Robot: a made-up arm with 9 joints. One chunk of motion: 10 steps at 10 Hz.
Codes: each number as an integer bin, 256 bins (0 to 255) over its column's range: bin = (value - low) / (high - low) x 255, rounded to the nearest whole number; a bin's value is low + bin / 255 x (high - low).
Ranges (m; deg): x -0.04..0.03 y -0.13..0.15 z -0.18..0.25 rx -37..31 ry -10..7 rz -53..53
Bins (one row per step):
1: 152 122 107 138 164 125
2: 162 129 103 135 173 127
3: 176 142 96 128 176 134
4: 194 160 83 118 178 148
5: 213 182 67 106 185 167
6: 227 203 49 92 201 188
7: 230 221 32 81 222 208
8: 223 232 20 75 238 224
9: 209 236 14 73 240 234
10: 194 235 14 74 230 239
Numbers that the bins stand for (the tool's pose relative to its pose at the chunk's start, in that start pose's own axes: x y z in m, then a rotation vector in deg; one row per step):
1: 0.0017 0.0040 0.0004 -0.20 0.93 -1.04
2: 0.0045 0.0116 -0.0063 -1.00 1.53 -0.21
3: 0.0083 0.0259 -0.0181 -2.87 1.73 2.70
4: 0.0133 0.0457 -0.0400 -5.53 1.87 8.52
5: 0.0185 0.0698 -0.0670 -8.73 2.33 16.42
6: 0.0223 0.0929 -0.0974 -12.47 3.40 25.15
7: 0.0231 0.1127 -0.1260 -15.40 4.80 33.46
8: 0.0212 0.1247 -0.1463 -17.00 5.87 40.11
9: 0.0174 0.1291 -0.1564 -17.53 6.00 44.27
10: 0.0133 0.1280 -0.1564 -17.27 5.33 46.35

